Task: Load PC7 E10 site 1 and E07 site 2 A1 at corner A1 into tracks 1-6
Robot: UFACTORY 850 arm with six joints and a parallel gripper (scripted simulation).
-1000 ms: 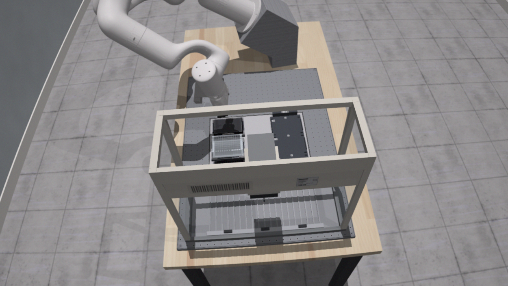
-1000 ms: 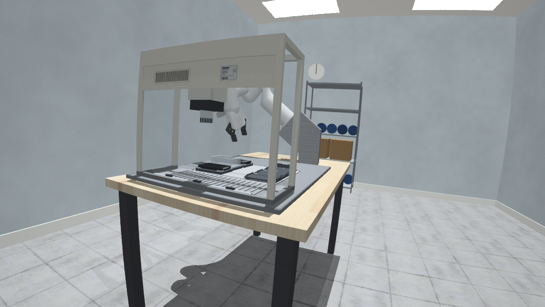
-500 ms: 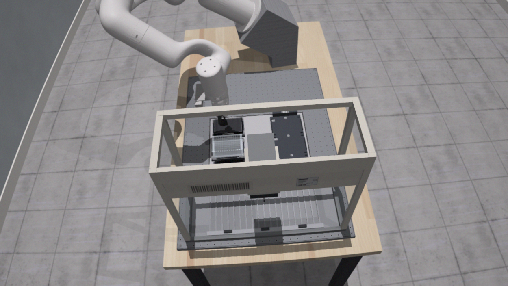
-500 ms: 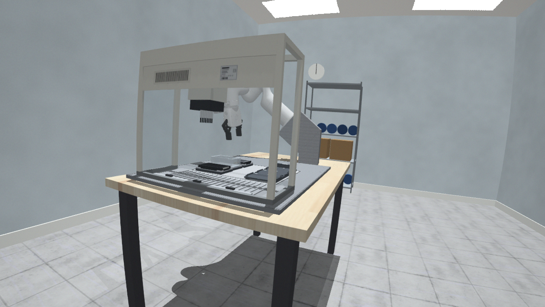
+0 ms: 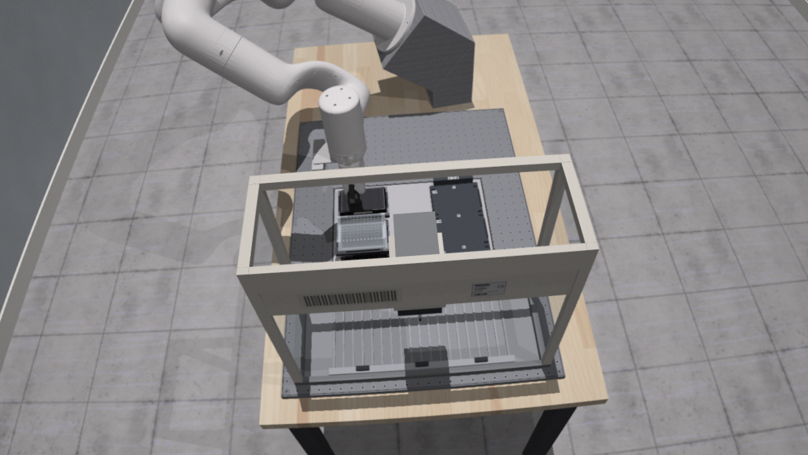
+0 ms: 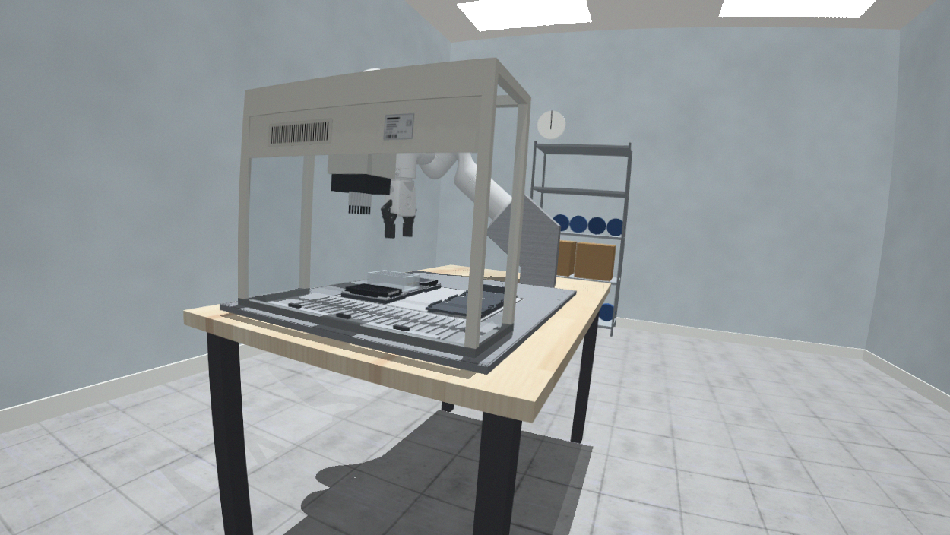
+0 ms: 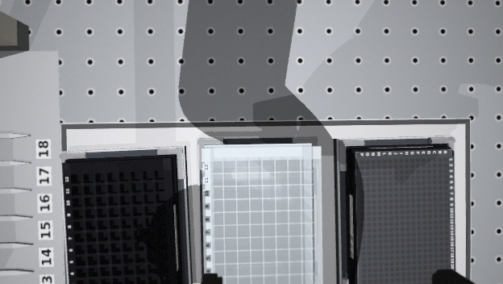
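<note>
The clear deep-well block E07 is 13 cm below my hand and 2 cm ahead of it. Round my hand: nest S1: 16 cm below, 10 cm behind; black 96-well plate E01: 15 cm below, 12 cm ahead, 1 cm to the left; nest S2: 16 cm below, 2 cm ahead.
</note>
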